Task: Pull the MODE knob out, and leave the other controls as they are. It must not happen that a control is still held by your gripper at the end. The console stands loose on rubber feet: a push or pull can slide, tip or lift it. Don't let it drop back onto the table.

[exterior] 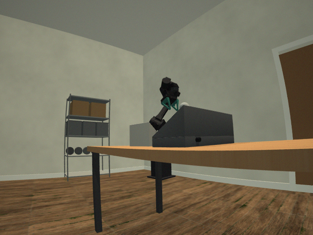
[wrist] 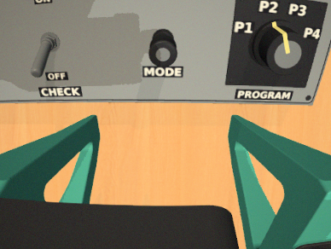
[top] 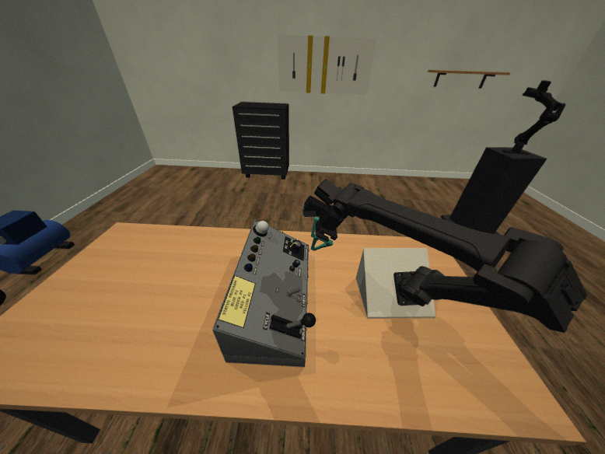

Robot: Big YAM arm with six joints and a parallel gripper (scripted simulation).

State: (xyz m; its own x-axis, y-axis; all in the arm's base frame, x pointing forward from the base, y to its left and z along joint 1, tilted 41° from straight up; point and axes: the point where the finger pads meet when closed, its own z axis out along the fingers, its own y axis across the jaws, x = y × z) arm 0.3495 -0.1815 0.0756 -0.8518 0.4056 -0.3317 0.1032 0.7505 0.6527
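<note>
My hand is 6 cm short of the black mode knob, 1 cm to the left of it and 12 cm above it. Round my hand: program selector (6 cm ahead, 12 cm to the right, 12 cm below); then check toggle (8 cm ahead, 11 cm to the left, 13 cm below); then grey console (11 cm ahead, 5 cm to the left, 15 cm below).
</note>
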